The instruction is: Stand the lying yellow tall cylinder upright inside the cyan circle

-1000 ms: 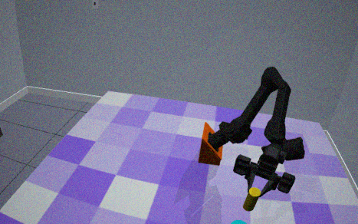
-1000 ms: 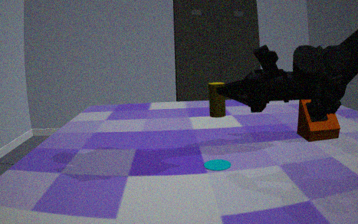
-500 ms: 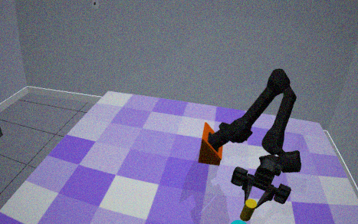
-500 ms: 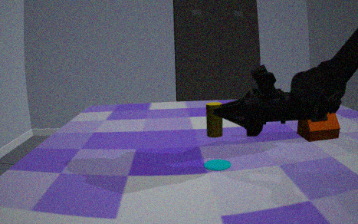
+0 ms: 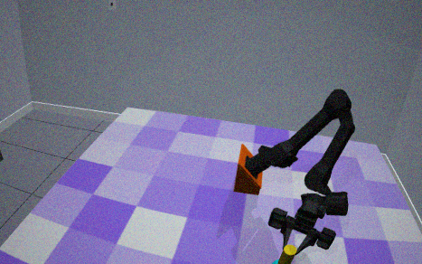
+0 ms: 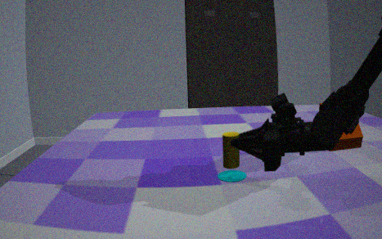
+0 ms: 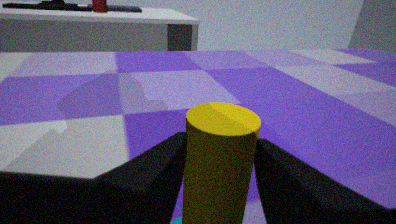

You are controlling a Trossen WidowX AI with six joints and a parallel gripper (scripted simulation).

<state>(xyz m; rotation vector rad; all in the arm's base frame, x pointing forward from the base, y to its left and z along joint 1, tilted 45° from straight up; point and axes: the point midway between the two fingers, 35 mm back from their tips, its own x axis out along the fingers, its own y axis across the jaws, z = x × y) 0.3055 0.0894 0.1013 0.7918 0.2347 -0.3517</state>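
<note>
The cyan circle lies 8 cm below my gripper tip. Round my gripper tip: yellow cylinder (2 cm below).
</note>
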